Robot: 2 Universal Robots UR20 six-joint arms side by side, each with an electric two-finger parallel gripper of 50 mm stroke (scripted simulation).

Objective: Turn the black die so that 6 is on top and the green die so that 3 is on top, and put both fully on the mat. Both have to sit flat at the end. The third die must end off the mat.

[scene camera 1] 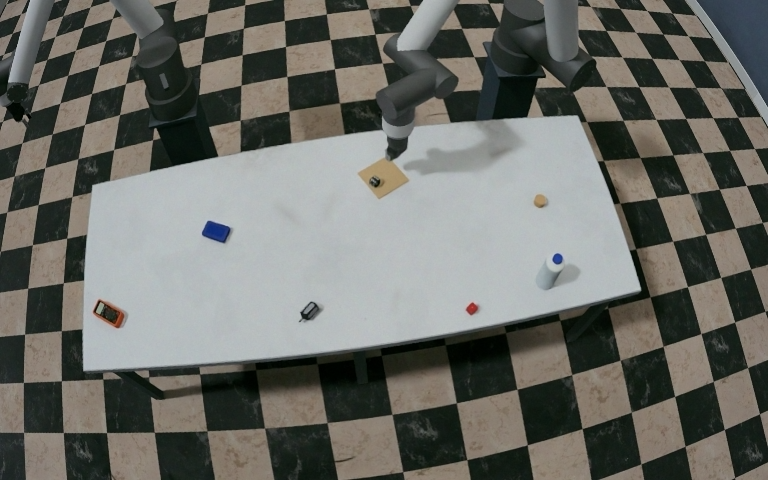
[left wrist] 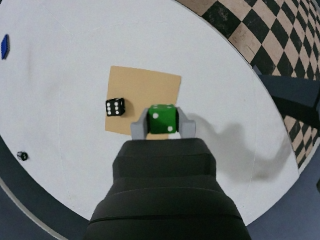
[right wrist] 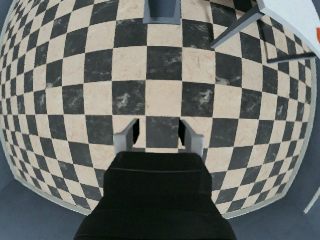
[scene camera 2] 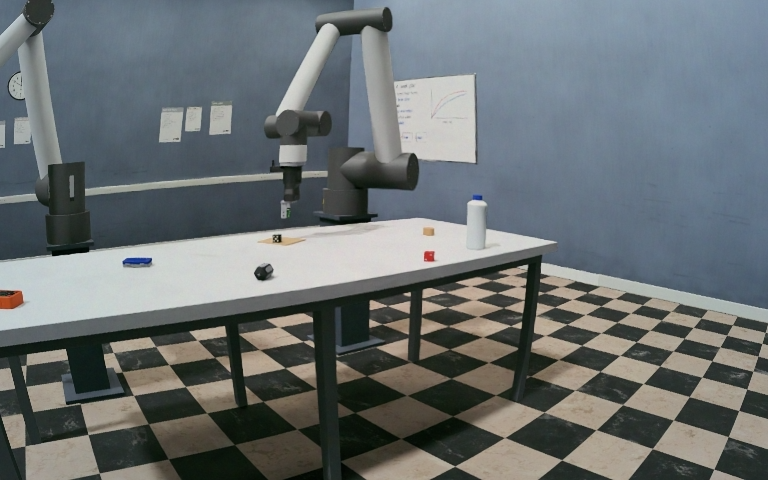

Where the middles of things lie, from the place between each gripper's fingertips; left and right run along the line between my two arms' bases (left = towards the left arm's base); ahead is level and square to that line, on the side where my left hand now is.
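My left hand is 10 cm above the tan mat [scene camera 1: 391, 176], 3 cm short of it and 3 cm to the left of it. The green die [left wrist: 162, 117] is right at my left hand. The white bottle [scene camera 2: 477, 210], I see, is 1 cm below my left hand, 48 cm to the left of it and 54 cm ahead of it.
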